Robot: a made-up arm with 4 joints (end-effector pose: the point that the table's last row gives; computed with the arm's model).
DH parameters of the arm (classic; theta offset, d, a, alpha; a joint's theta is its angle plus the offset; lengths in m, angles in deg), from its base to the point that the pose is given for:
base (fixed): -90 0.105 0 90
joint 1: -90 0.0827 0.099 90
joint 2: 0 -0.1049 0.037 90
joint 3: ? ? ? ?
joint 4: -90 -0.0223 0.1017 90
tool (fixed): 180 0.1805 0 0
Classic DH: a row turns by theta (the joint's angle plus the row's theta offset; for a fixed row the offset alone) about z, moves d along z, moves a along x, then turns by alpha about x.
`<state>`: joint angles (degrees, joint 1 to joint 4).
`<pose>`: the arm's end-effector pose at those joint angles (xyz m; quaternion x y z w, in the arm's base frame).
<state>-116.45 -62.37 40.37 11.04</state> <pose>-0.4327 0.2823 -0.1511 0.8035 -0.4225 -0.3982 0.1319</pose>
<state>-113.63 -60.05 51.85 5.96</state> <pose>-0.3840 0.2952 -0.2290 0.8443 -0.4345 -0.3012 0.0869</pose>
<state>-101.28 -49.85 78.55 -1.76</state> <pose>-0.2403 0.2747 -0.3807 0.9080 -0.4131 -0.0691 0.0077</pose>
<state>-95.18 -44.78 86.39 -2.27</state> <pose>-0.2036 0.2489 -0.4165 -0.9249 0.3800 0.0109 0.0051</pose>
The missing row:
joint 3: 0 -0.0631 -0.2548 90
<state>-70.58 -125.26 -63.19 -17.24</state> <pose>-0.1430 0.3611 0.3099 0.1517 -0.2759 -0.8031 0.5058</pose>
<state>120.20 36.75 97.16 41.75</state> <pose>-0.3233 0.2251 0.4679 -0.2835 -0.4257 -0.2115 0.8329</pose>
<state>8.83 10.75 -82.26 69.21</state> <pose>-0.3513 0.1065 0.0100 -0.5531 -0.3342 0.4497 0.6166</pose>
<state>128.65 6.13 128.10 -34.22</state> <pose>-0.1606 -0.0088 0.7287 0.0078 0.2621 -0.0415 0.9641</pose>
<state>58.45 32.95 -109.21 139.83</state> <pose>-0.2089 -0.1241 0.1037 -0.2132 -0.0088 0.9372 0.2760</pose>
